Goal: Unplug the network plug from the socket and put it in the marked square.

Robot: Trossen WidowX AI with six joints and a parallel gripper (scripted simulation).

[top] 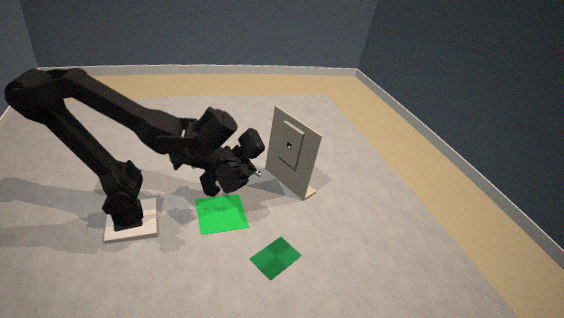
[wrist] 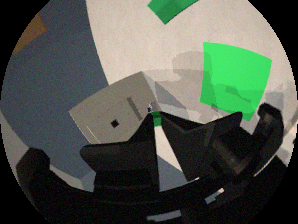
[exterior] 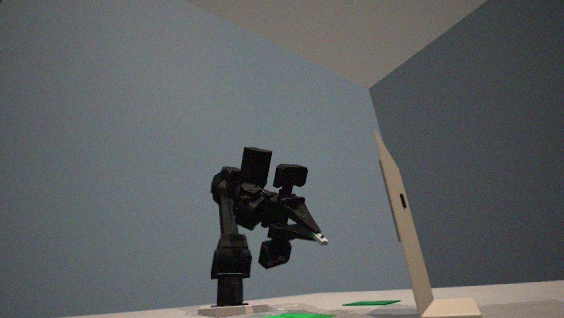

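My gripper tip is now 90 mm past the green marked square, 10 mm to the left of it and 120 mm above it. The rest, counted from my gripper tip: network plug (right at my gripper tip); upright panel (130 mm ahead, 50 mm to the left, 20 mm below).
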